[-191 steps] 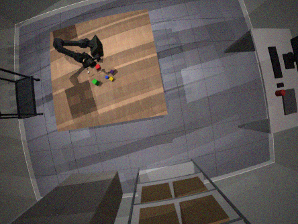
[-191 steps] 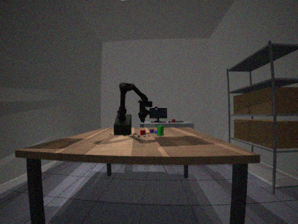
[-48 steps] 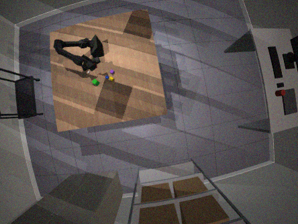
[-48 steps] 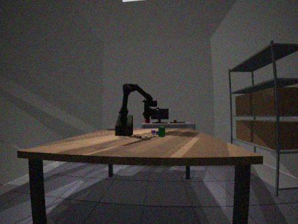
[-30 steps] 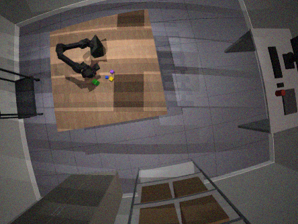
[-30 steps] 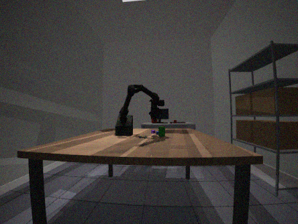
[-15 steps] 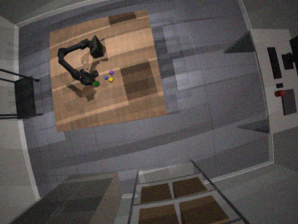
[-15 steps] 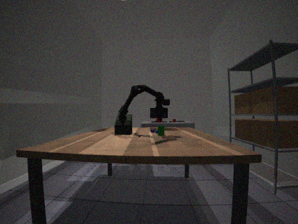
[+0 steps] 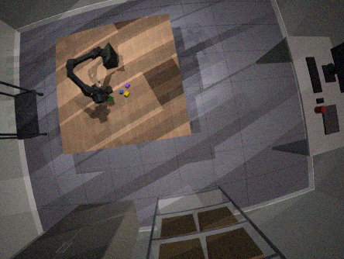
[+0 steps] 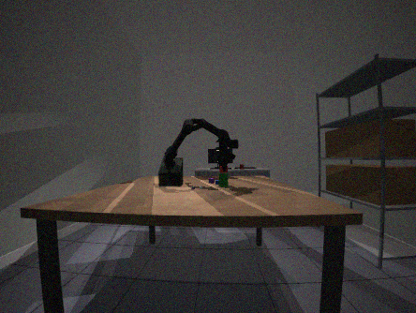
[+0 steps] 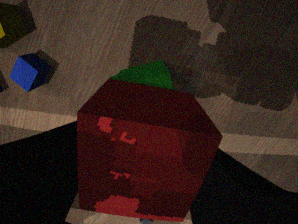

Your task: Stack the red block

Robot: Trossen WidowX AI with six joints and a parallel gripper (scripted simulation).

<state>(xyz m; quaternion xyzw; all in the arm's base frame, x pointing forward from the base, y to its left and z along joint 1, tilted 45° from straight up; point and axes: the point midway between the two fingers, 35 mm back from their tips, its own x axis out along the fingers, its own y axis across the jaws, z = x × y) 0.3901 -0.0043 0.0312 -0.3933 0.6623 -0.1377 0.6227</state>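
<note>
The blue block is 12 cm to the left of my gripper tip, 9 cm below it and 5 cm behind it. Round my gripper tip: purple block 18 cm to the left, 10 cm behind, 9 cm below; yellow block 17 cm to the left, 9 cm below, 2 cm behind; red block 2 cm above.
</note>
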